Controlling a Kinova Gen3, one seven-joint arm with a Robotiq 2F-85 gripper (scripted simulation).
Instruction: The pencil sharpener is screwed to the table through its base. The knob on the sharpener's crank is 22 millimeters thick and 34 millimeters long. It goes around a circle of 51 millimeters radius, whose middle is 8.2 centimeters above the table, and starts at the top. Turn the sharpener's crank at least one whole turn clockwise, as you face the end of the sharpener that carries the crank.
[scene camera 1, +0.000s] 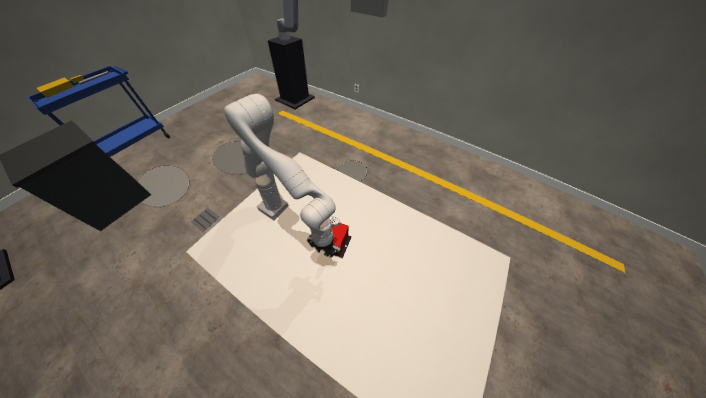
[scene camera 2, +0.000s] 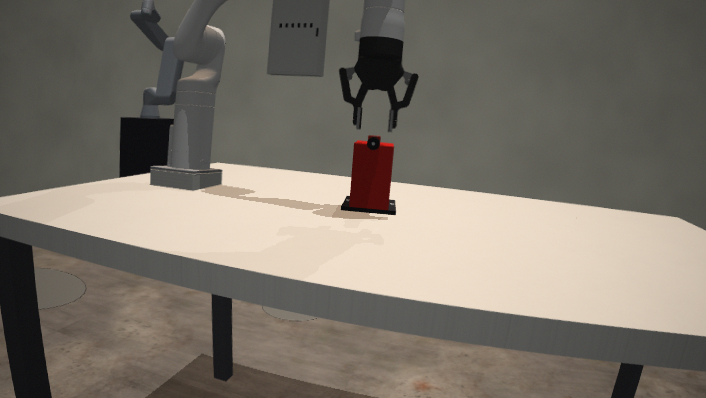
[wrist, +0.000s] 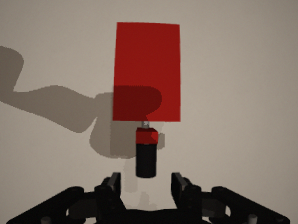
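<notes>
Gripper (scene camera 2: 374, 130) (wrist: 146, 182) visible; a pencil sharpener (wrist: 147, 83) visible as well.
</notes>
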